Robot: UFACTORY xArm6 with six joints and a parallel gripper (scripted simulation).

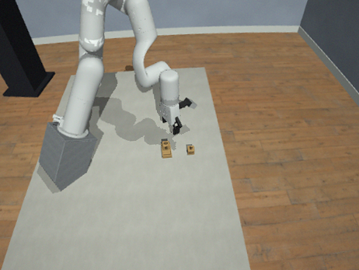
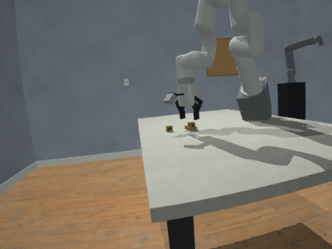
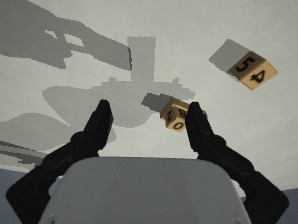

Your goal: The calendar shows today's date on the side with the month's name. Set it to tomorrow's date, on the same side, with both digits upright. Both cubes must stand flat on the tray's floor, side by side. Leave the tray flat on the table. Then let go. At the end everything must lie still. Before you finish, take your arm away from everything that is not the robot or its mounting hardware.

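My gripper is now 10 cm short of the wooden digit cube, 8 cm to the left of it and 6 cm above it. From my hand the other things lie so: wooden calendar tray (9 cm to the right, 7 cm below, 1 cm behind).
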